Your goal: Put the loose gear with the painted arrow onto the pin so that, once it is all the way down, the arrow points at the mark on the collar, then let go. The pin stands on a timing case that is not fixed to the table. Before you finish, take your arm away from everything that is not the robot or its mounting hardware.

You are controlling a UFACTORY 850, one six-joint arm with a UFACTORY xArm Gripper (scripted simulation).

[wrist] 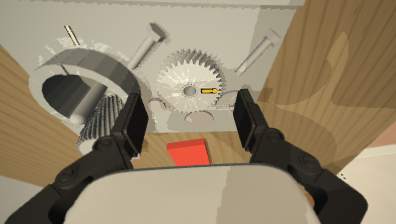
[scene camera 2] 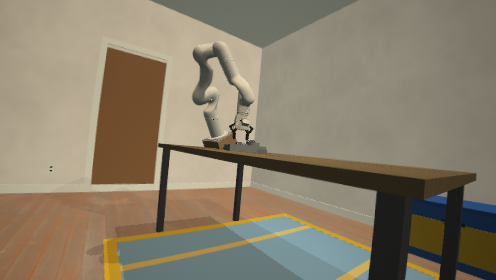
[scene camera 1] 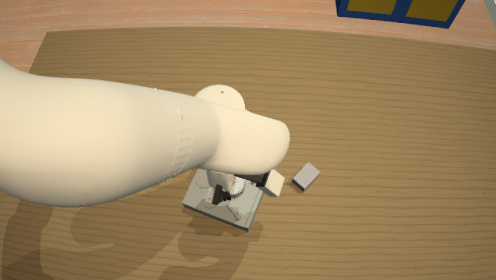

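Note:
My gripper is here in my sight, and the wrist view shows the gripper too. I also see a grey timing case and a red block.

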